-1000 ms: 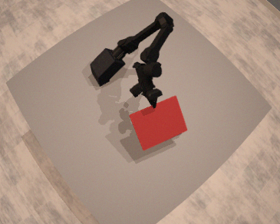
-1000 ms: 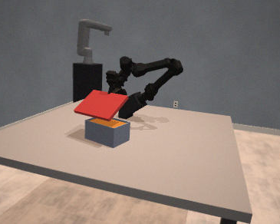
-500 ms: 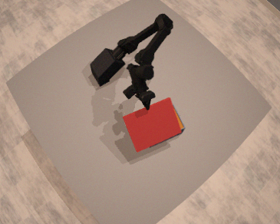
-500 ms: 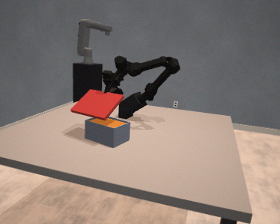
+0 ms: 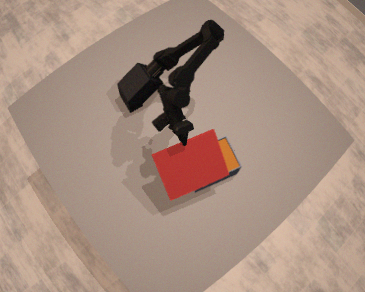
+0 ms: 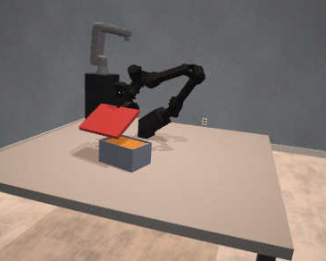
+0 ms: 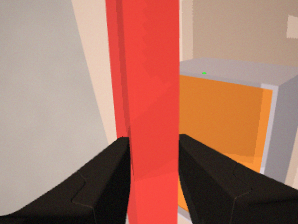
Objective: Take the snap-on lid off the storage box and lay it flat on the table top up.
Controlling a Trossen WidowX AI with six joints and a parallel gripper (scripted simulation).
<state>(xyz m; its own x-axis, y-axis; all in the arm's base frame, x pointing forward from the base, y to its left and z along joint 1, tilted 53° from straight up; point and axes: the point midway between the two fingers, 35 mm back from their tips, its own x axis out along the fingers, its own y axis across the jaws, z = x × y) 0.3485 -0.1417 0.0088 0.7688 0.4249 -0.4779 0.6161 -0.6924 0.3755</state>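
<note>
Now: hand 10 cm short of the red lid, 1 cm to the left of it and 6 cm above it. Also, from my hand: storage box (10 cm ahead, 8 cm to the left, 20 cm below).
</note>
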